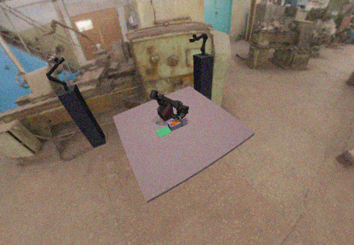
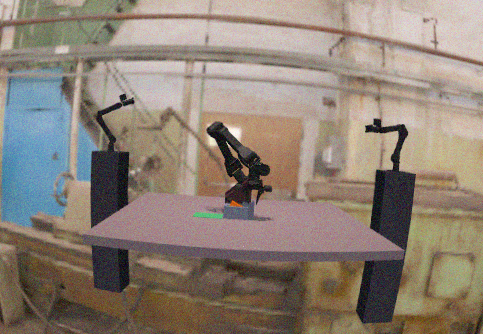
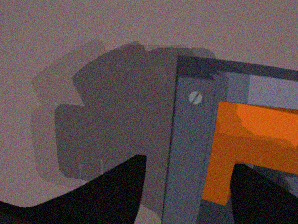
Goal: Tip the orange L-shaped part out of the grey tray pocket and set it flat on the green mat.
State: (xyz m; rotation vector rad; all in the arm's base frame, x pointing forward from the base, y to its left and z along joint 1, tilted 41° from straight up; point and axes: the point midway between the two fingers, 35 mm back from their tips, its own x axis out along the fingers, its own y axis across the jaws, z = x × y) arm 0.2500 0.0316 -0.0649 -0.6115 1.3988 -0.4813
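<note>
The orange L-shaped part is 5 cm to the right of my gripper tip and 3 cm below it. Also, from my gripper tip: green mat (1 cm ahead, 22 cm to the right, 9 cm below).
</note>
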